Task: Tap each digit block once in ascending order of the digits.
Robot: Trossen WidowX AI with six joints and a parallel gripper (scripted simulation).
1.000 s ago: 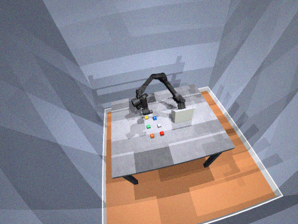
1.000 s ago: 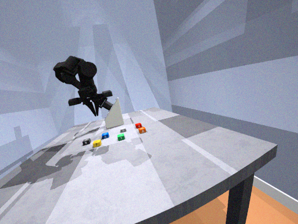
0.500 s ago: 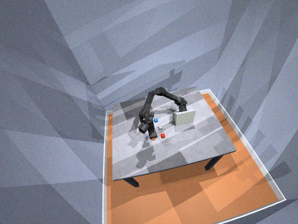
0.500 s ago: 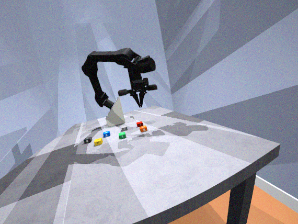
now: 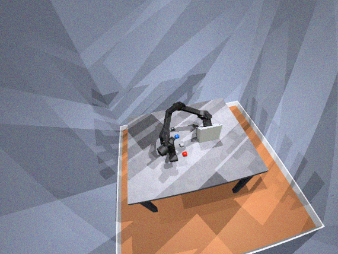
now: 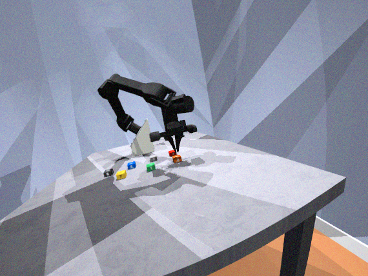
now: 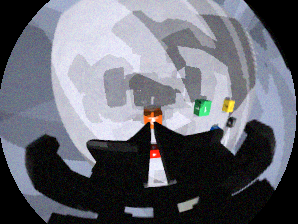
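Now: gripper tip 30 mm above the orange block. Also, from my gripper tip: blue block: 70 mm behind, 200 mm to the right, 30 mm below; green block: 10 mm ahead, 120 mm to the right, 30 mm below; red block: 100 mm behind, 10 mm to the right, 30 mm below.
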